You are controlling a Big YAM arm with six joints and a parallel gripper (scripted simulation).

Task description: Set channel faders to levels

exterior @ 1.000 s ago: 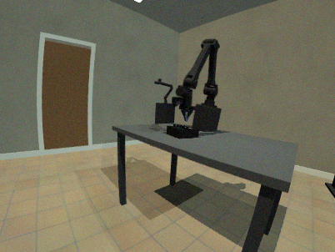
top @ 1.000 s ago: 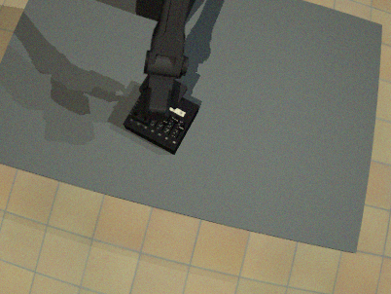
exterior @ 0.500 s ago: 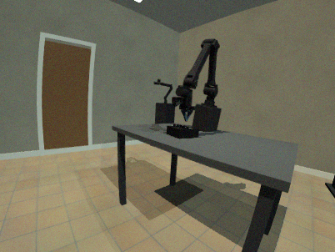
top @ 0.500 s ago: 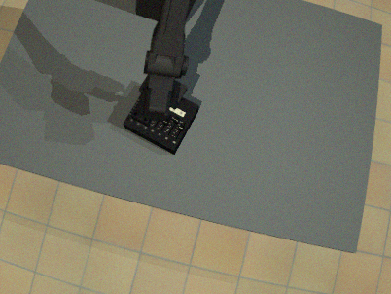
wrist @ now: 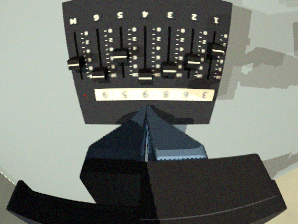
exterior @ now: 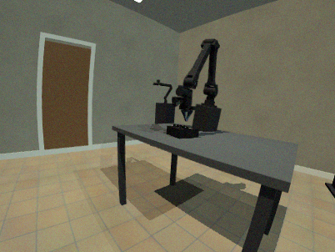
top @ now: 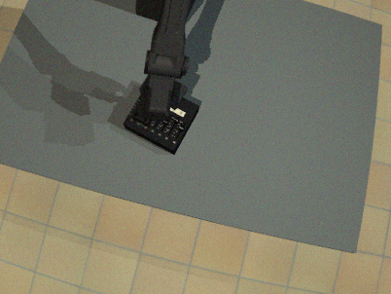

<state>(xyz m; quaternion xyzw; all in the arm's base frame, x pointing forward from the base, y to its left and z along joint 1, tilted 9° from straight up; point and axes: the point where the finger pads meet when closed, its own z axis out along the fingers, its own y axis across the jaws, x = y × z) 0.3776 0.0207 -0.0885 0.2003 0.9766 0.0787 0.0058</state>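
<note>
Now: hand 4 cm above the fader cap 4, 2 cm short of it and 1 cm to the left of it. The rest, counted from my hand: fader cap 1: 8 cm to the right, 4 cm below, 2 cm ahead; then master fader cap: 6 cm ahead, 5 cm to the left, 4 cm below; then fader cap 5: 5 cm ahead, 4 cm below, 1 cm to the left.
</note>
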